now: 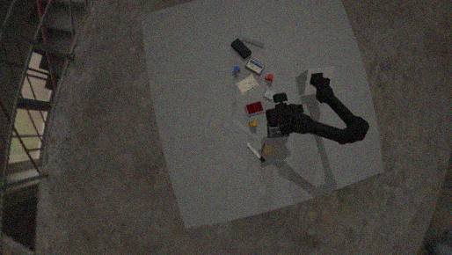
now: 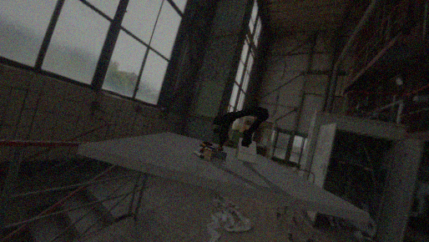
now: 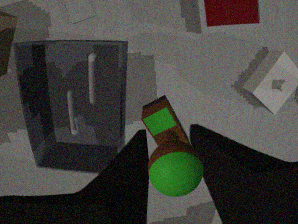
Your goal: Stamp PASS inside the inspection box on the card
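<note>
The red ink pad lies 10 cm ahead of my gripper tip, 6 cm to the right of it and 7 cm below it. The rest, counted from my gripper tip: dark tray (7 cm to the left, 6 cm below); green-knobbed stamp (1 cm behind, 1 cm below); yellow-knobbed stamp (13 cm ahead, 2 cm to the left, 6 cm below).
</note>
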